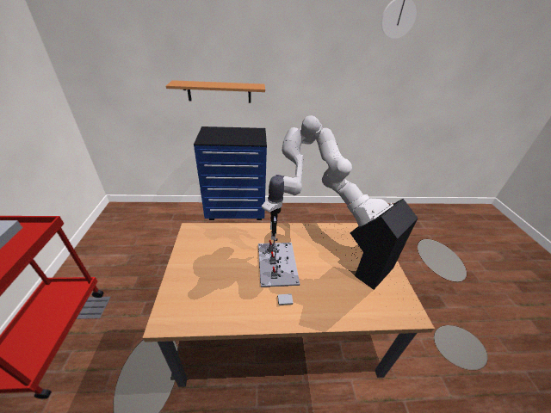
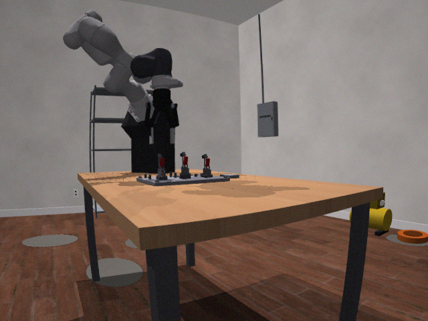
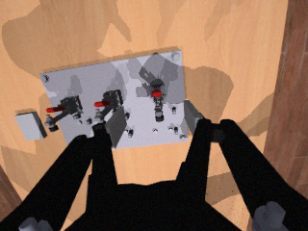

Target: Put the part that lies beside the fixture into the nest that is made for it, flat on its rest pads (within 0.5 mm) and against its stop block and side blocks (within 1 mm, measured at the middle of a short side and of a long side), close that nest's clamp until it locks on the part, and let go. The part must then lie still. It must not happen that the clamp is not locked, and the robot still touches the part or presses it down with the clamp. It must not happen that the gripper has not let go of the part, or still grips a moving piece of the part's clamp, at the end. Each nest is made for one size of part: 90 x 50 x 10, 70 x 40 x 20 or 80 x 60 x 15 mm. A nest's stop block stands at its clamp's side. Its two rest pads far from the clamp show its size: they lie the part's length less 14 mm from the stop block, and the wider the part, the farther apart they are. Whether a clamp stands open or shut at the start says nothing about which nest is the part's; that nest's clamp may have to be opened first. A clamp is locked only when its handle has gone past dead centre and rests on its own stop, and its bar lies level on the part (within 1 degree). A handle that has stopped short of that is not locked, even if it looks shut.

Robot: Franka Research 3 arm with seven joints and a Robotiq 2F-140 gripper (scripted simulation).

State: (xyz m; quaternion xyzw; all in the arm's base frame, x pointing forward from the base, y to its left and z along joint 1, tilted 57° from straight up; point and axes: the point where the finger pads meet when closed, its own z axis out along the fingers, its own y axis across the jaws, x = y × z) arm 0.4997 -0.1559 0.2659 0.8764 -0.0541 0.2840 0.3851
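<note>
The grey block part lies 37 cm to the left of my hand, 18 cm below it and 8 cm ahead of it. From my hand the other things lie so: grey fixture plate: 18 cm below, 11 cm to the left, 1 cm ahead.
</note>
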